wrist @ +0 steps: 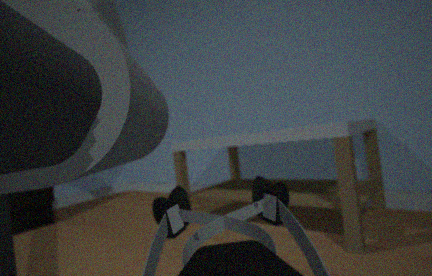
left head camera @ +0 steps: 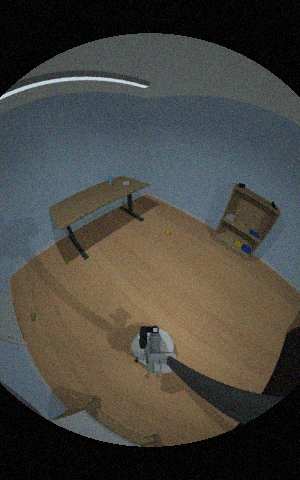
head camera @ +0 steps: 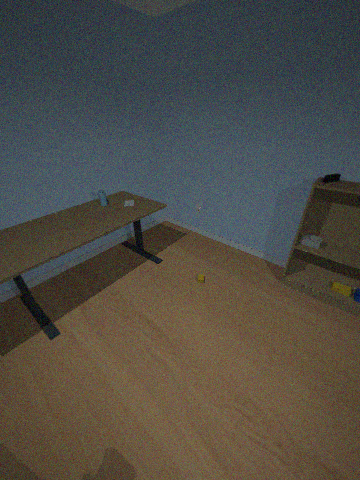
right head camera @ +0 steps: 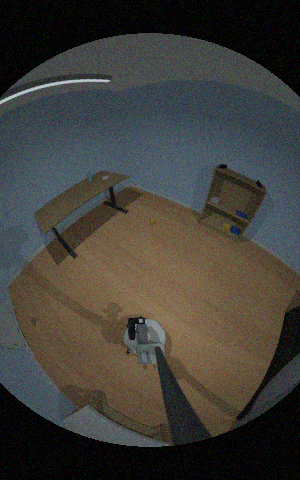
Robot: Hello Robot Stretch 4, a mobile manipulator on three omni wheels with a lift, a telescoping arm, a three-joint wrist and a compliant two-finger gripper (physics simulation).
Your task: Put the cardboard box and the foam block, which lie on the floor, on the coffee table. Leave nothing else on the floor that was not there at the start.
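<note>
My gripper is open and empty in the wrist view, its two dark fingertips apart. The coffee table, with a pale top and wooden legs, stands beyond the fingertips in the wrist view and at the bottom left in both side head views. A small yellow block lies on the floor between the desk and the shelf; I cannot tell if it is the foam block. A small dull object lies on the floor at the far left, too blurred to identify as the cardboard box.
A long desk with dark legs stands along the left wall, holding a bluish item and a white item. A wooden shelf unit with yellow and blue things stands right. A dark cabinet is at the right edge.
</note>
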